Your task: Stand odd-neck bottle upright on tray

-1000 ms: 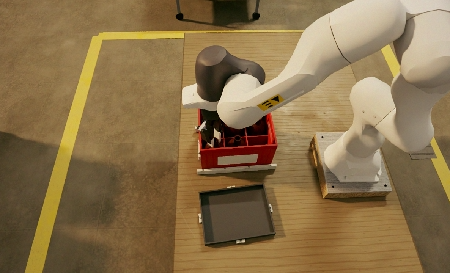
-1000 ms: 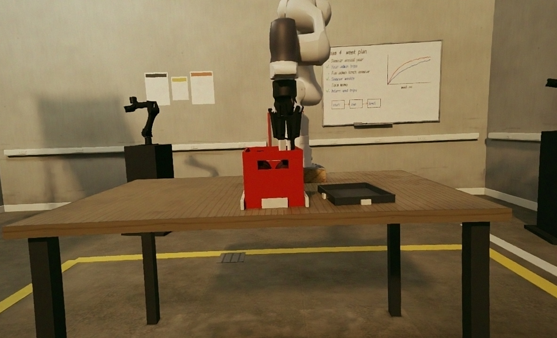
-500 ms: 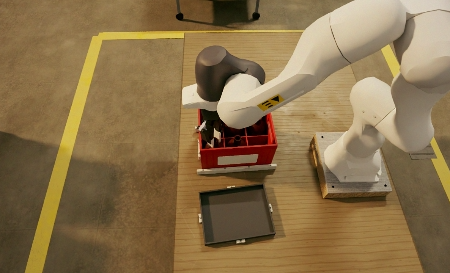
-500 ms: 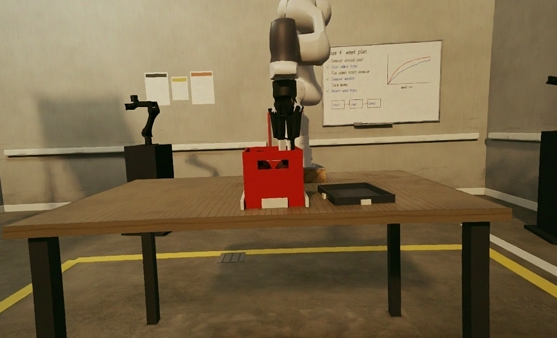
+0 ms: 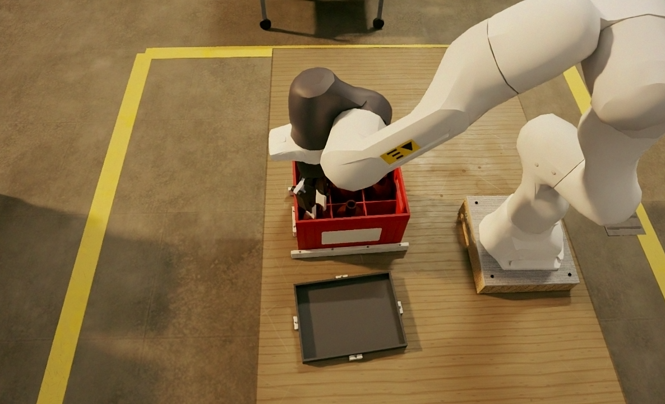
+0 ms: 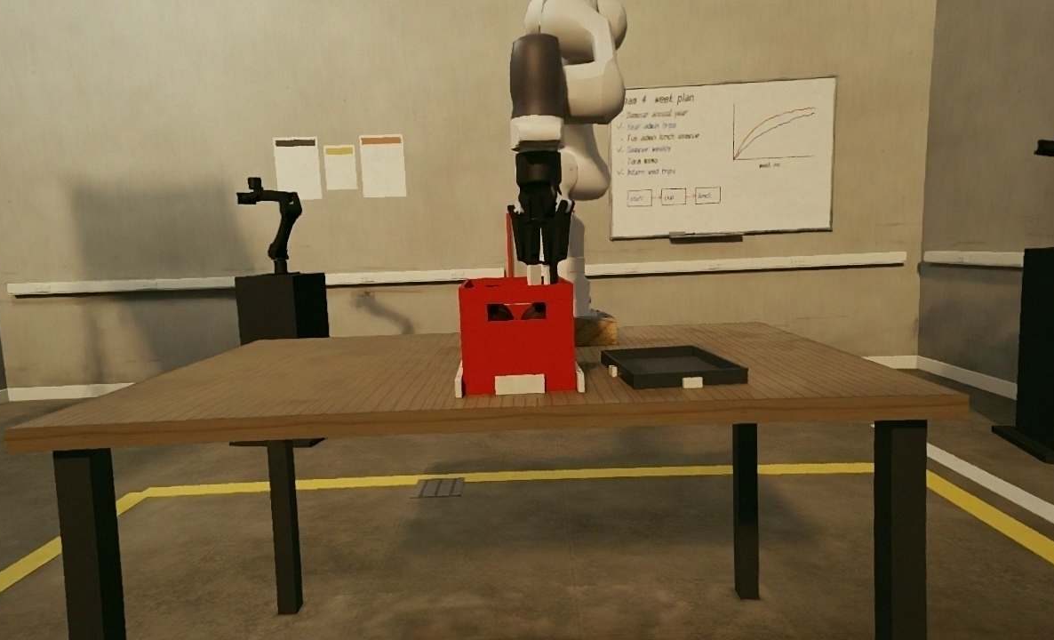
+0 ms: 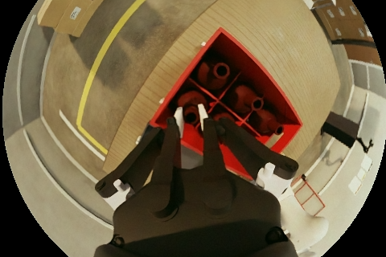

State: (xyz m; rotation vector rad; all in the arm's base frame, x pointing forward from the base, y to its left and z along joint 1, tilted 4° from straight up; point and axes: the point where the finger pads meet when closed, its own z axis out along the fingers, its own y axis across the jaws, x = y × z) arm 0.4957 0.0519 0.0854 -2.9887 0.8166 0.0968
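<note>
The glass bottle is 9 cm below my hand, 8 cm behind it and 2 cm to the right of it. Also, from my hand: crate: 9 cm below, 7 cm to the right, 7 cm behind; then dark tray: 20 cm to the left, 16 cm below, 12 cm behind.
</note>
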